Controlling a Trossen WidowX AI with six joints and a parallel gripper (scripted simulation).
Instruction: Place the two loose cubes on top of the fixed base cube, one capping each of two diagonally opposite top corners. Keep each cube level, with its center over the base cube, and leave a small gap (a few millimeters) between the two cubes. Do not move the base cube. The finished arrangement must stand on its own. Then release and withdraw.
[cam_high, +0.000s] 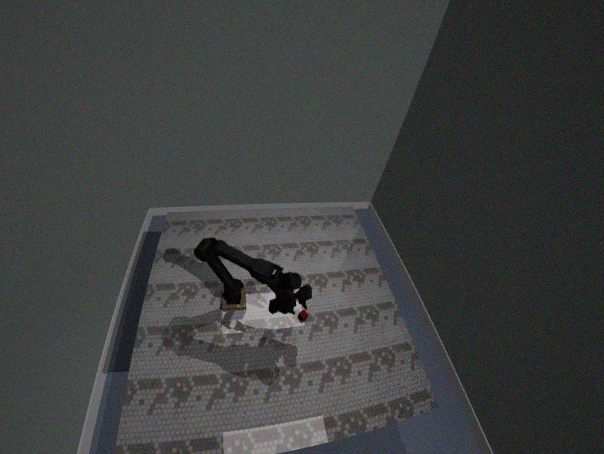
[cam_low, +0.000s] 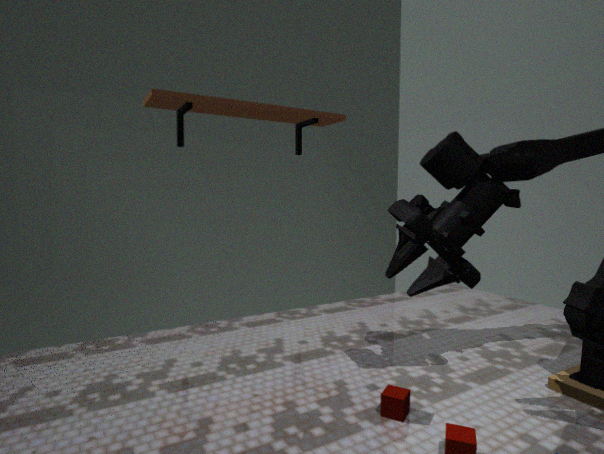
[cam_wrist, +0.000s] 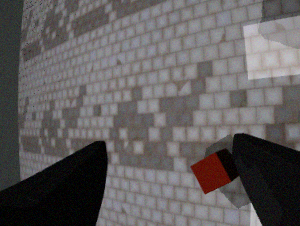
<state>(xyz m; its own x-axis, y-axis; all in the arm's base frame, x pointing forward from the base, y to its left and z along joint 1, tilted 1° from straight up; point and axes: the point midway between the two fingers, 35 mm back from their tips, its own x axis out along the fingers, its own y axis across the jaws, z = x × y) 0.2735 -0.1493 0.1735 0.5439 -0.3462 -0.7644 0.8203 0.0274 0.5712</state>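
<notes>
My gripper tip is now 160 mm above the red cube, 150 mm to the right of it and 40 mm short of it. Round my gripper tip: blue base cube 250 mm to the left, 160 mm below.
</notes>
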